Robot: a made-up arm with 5 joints. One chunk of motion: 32 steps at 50 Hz.
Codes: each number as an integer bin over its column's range. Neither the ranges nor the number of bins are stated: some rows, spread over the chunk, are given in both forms.
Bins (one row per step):
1: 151 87 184 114 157 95
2: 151 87 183 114 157 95
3: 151 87 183 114 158 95
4: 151 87 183 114 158 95
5: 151 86 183 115 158 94
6: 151 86 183 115 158 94
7: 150 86 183 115 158 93
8: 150 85 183 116 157 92
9: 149 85 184 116 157 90
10: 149 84 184 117 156 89
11: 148 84 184 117 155 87
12: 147 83 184 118 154 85
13: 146 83 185 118 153 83
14: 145 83 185 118 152 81
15: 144 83 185 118 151 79
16: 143 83 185 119 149 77
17: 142 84 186 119 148 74
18: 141 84 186 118 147 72
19: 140 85 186 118 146 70
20: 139 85 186 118 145 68
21: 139 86 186 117 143 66
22: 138 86 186 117 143 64
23: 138 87 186 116 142 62
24: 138 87 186 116 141 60
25: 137 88 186 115 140 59
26: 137 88 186 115 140 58
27: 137 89 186 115 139 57
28: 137 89 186 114 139 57
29: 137 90 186 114 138 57
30: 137 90 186 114 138 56
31: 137 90 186 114 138 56
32: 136 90 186 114 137 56
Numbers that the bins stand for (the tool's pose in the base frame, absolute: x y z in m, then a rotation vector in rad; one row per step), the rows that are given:
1: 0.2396 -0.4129 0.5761 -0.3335 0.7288 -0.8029
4: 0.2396 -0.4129 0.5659 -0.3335 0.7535 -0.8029
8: 0.2294 -0.4333 0.5659 -0.2841 0.7288 -0.8771
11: 0.2090 -0.4435 0.5761 -0.2594 0.6794 -1.0006
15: 0.1682 -0.4537 0.5863 -0.2347 0.5806 -1.1982
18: 0.1376 -0.4435 0.5965 -0.2347 0.4818 -1.3712
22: 0.1071 -0.4231 0.5965 -0.2594 0.3829 -1.5688
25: 0.0969 -0.4027 0.5965 -0.3088 0.3088 -1.6924
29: 0.0969 -0.3824 0.5965 -0.3335 0.2594 -1.7418
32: 0.0867 -0.3824 0.5965 -0.3335 0.2347 -1.7665
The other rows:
2: 0.2396 -0.4129 0.5659 -0.3335 0.7288 -0.8029
3: 0.2396 -0.4129 0.5659 -0.3335 0.7535 -0.8029
5: 0.2396 -0.4231 0.5659 -0.3088 0.7535 -0.8276
6: 0.2396 -0.4231 0.5659 -0.3088 0.7535 -0.8276
7: 0.2294 -0.4231 0.5659 -0.3088 0.7535 -0.8524
9: 0.2192 -0.4333 0.5761 -0.2841 0.7288 -0.9265
10: 0.2192 -0.4435 0.5761 -0.2594 0.7041 -0.9512
12: 0.1988 -0.4537 0.5761 -0.2347 0.6547 -1.0500
13: 0.1886 -0.4537 0.5863 -0.2347 0.6300 -1.0994
14: 0.1784 -0.4537 0.5863 -0.2347 0.6053 -1.1488
16: 0.1580 -0.4537 0.5863 -0.2100 0.5312 -1.2476
17: 0.1478 -0.4435 0.5965 -0.2100 0.5065 -1.3218
19: 0.1275 -0.4333 0.5965 -0.2347 0.4571 -1.4206
20: 0.1173 -0.4333 0.5965 -0.2347 0.4324 -1.4700
21: 0.1173 -0.4231 0.5965 -0.2594 0.3829 -1.5194
23: 0.1071 -0.4129 0.5965 -0.2841 0.3582 -1.6182
24: 0.1071 -0.4129 0.5965 -0.2841 0.3335 -1.6676
26: 0.0969 -0.4027 0.5965 -0.3088 0.3088 -1.7171
27: 0.0969 -0.3925 0.5965 -0.3088 0.2841 -1.7418
28: 0.0969 -0.3925 0.5965 -0.3335 0.2841 -1.7418
30: 0.0969 -0.3824 0.5965 -0.3335 0.2594 -1.7665
31: 0.0969 -0.3824 0.5965 -0.3335 0.2594 -1.7665

